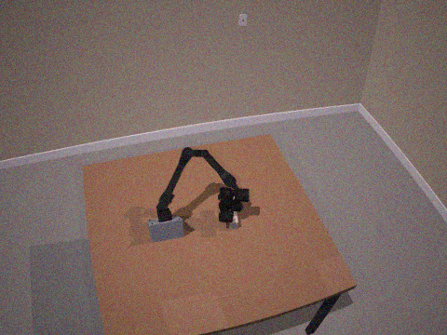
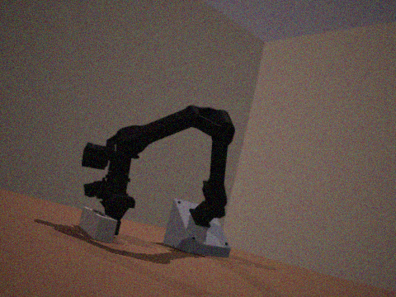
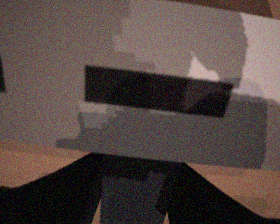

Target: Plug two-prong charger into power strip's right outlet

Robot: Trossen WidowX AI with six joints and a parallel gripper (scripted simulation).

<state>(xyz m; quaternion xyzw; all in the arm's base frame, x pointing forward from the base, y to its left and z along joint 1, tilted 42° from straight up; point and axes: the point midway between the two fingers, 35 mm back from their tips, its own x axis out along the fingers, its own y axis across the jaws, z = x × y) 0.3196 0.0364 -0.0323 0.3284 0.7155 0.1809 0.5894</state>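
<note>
My gripper tip is now 2 cm short of the black two-prong charger and 1 cm below it.
</note>
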